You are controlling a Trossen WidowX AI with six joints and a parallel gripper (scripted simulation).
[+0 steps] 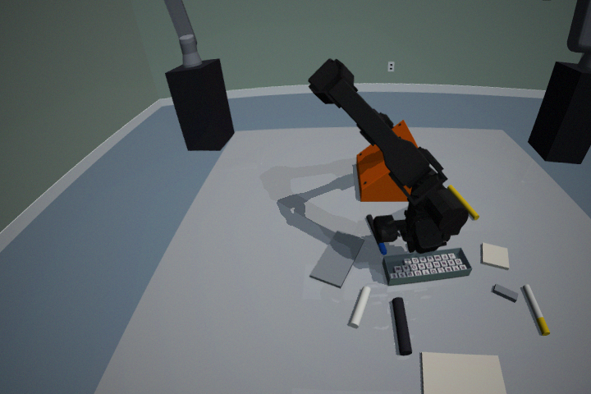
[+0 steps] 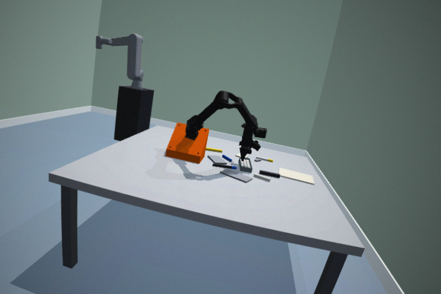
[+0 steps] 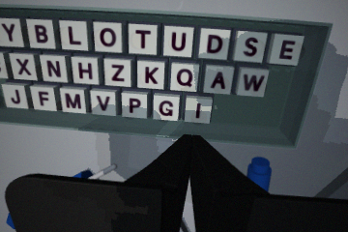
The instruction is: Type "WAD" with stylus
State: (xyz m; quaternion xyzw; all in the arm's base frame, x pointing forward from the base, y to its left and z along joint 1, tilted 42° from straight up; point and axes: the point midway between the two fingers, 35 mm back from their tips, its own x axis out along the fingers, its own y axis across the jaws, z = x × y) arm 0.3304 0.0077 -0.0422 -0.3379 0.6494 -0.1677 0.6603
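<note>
Right now my gripper tip is 5 cm short of the D key and 3 cm above it. Round my gripper tip: grey slab (16 cm behind, 2 cm to the left, 4 cm below); then grey stylus tip (6 cm behind, 5 cm to the left, 3 cm below); then blue stylus (8 cm behind, 7 cm to the left, 3 cm below).
</note>
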